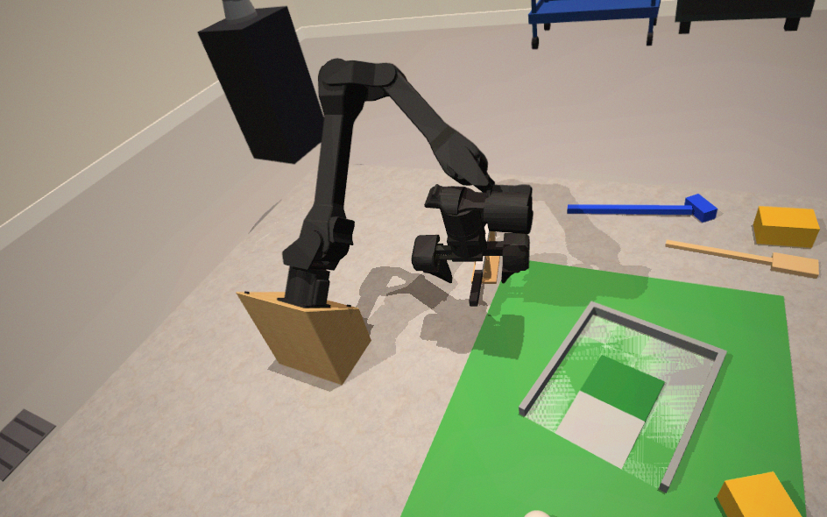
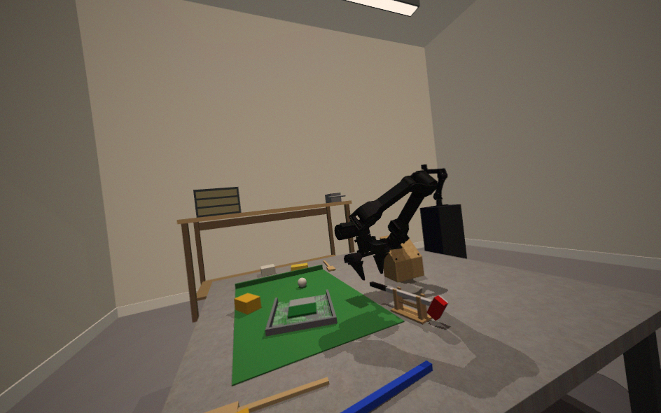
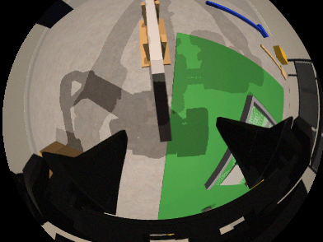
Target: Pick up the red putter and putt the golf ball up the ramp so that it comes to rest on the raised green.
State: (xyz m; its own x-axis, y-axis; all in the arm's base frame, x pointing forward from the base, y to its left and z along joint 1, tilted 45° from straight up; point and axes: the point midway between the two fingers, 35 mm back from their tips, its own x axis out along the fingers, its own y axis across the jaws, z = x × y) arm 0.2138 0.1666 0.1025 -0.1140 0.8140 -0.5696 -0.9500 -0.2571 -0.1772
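Now: the red putter 50 mm behind my gripper tip, 120 mm to the left of it and 40 mm below it. From my gripper tip the other things lie so: green mat: 270 mm ahead, 180 mm to the right, 90 mm below; then grey frame: 260 mm ahead, 40 mm to the right, 90 mm below; then small wooden rack: 50 mm behind, 140 mm to the left, 60 mm below.
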